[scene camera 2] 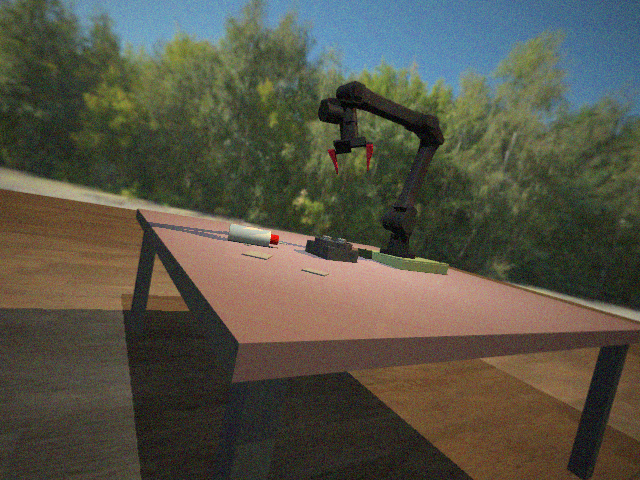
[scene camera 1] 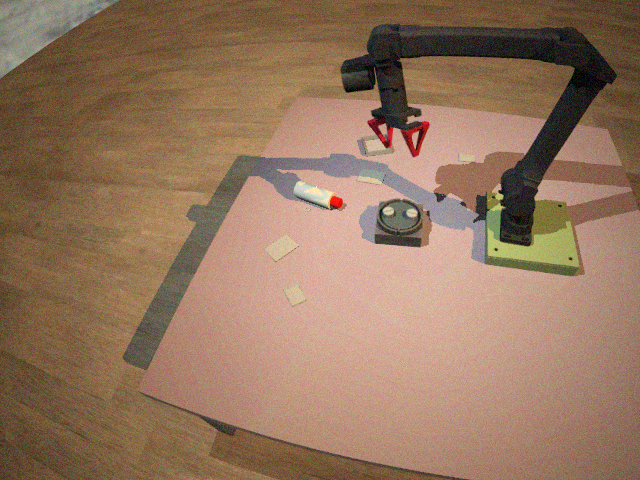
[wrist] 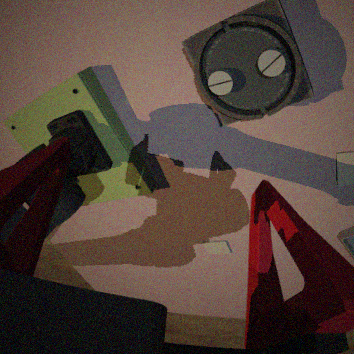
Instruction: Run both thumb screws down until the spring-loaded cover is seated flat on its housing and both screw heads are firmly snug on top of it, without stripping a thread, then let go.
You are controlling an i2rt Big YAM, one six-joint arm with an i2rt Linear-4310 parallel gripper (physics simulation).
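Where they show: gripper, fingertip midpoint: (scene camera 2: 352,172) (scene camera 1: 401,151) (wrist: 166,167); arm's base at its link origin: (scene camera 2: 396,255) (scene camera 1: 515,228) (wrist: 81,142).
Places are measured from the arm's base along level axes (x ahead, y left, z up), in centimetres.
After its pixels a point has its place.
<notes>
The dark square housing (scene camera 1: 397,239) @[y 10.6, x 31.5, z -0.9 cm] (scene camera 2: 336,251) @[y 11.0, x 34.6, z -0.5 cm] (wrist: 272,10) @[y 10.0, x 36.8, z 0.5 cm] stands on the pink table. Its round grey cover (scene camera 1: 400,221) @[y 6.7, x 31.6, z 1.9 cm] (wrist: 245,45) @[y 7.2, x 33.0, z 1.8 cm] lies inside the ring. Two pale slotted screw heads stand on it: one nearer the arm's base (scene camera 1: 412,212) (wrist: 220,83), the other farther away (scene camera 1: 388,211) @[y 5.0, x 35.3, z 3.1 cm] (wrist: 271,63) @[y 4.8, x 35.4, z 3.2 cm]. The heads look raised in the second scene view; whether the cover is flat or the screws snug cannot be told. My gripper (scene camera 1: 402,150) @[y 6.4, x 31.9, z 24.8 cm] (scene camera 2: 352,171) @[y 6.4, x 31.9, z 24.8 cm] (wrist: 166,167) @[y 6.4, x 31.9, z 24.8 cm] is wide open and empty, pointing down, high above the table and off to one side of the housing.
A white tube (scene camera 1: 313,194) @[y 1.0, x 58.5, z 0.9 cm] (scene camera 2: 250,235) @[y 1.6, x 59.5, z -0.7 cm] with a red cap lies left of the housing. Flat pale tiles (scene camera 1: 281,248) @[y 19.2, x 62.0, z -3.2 cm] (scene camera 1: 295,295) @[y 32.5, x 52.6, z -3.2 cm] lie farther left, and a small shallow tray (scene camera 1: 368,150) @[y -28.1, x 49.4, z -3.4 cm] behind. The green base plate (scene camera 1: 553,259) @[y 9.0, x -10.7, z 0.7 cm] (scene camera 2: 408,264) @[y 11.3, x 4.2, z -1.3 cm] (wrist: 40,107) @[y 8.9, x -4.5, z 0.6 cm] carries the arm.
</notes>
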